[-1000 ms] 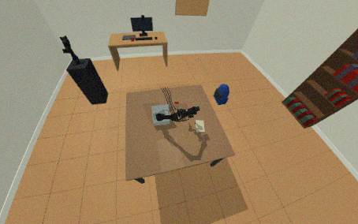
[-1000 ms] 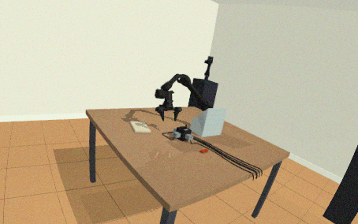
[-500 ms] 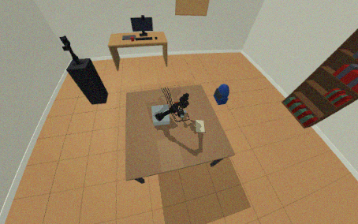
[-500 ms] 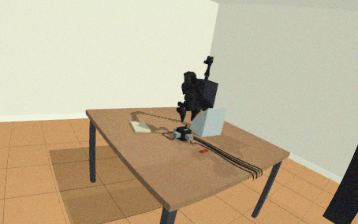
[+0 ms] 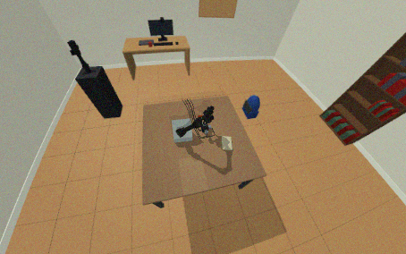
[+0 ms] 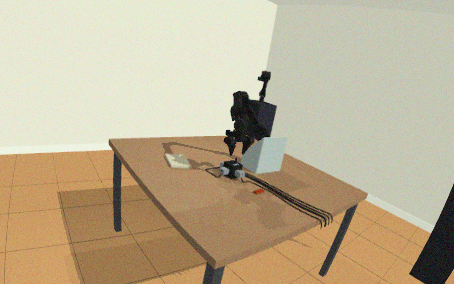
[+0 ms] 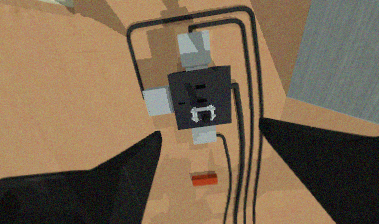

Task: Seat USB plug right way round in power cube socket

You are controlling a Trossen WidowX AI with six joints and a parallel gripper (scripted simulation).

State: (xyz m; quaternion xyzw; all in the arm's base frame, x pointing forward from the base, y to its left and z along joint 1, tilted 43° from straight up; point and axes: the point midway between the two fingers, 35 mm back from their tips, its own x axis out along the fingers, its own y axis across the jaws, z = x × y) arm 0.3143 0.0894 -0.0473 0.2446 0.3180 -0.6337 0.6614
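The socket is 1 cm to the left of my gripper tip and 6 cm below it. Also, from my gripper tip: small piece: 2 cm behind, 21 cm to the left, 12 cm below; pad: 23 cm ahead, 25 cm to the right, 12 cm below.
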